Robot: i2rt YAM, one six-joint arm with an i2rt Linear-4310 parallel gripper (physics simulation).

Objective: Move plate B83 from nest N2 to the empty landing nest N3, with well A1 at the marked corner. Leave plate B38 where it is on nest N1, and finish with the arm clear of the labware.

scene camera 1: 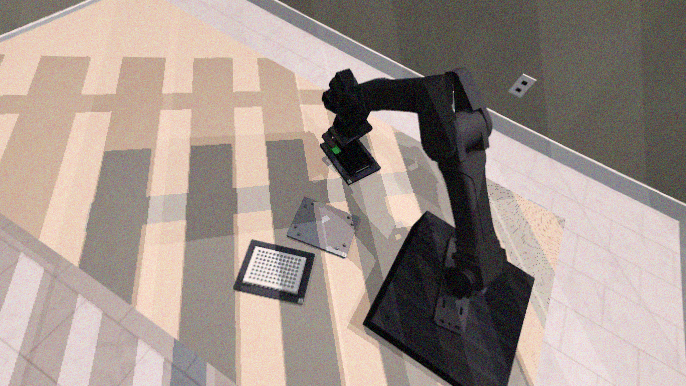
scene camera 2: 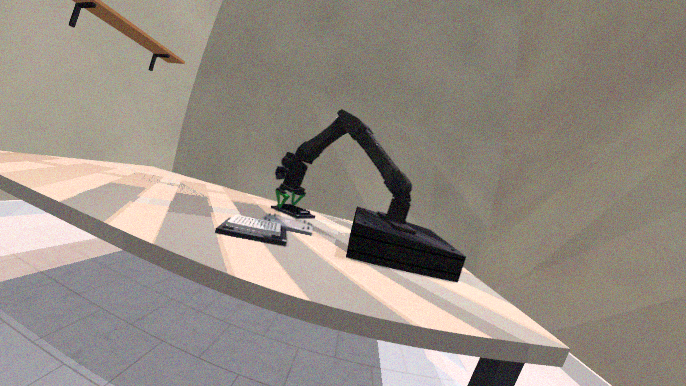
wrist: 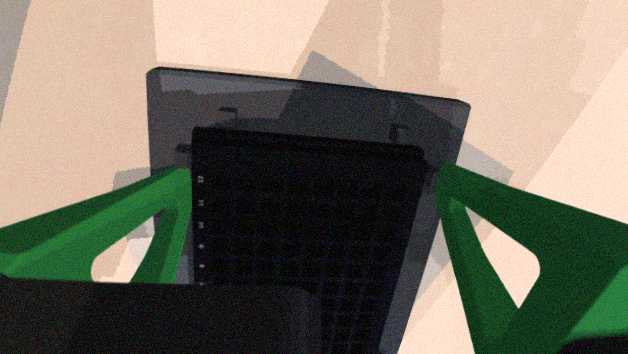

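A black well plate (scene camera 1: 357, 159) (scene camera 2: 300, 211) (wrist: 300, 210) sits on a dark nest (scene camera 1: 369, 173) (wrist: 320, 102). My gripper (scene camera 1: 346, 150) (scene camera 2: 289, 205) (wrist: 314, 177) is open, low around this plate, one green finger at each long side. In the wrist view the left fingertip is close against the plate's edge and a narrow gap shows at the right; contact is unclear. A white well plate (scene camera 1: 275, 270) (scene camera 2: 252, 226) sits on another dark nest (scene camera 1: 242, 286) (scene camera 2: 247, 238). Between them is an empty grey nest (scene camera 1: 315, 227) (scene camera 2: 300, 228) with small posts. Plate and nest names are not readable.
The arm's black base block (scene camera 1: 400, 305) (scene camera 2: 400, 257) stands right of the nests on the table (scene camera 2: 360, 320). A wooden wall shelf (scene camera 2: 130, 30) is high at the back left. A wall socket (scene camera 1: 522, 85) shows behind the arm. Striped shadows cross the table.
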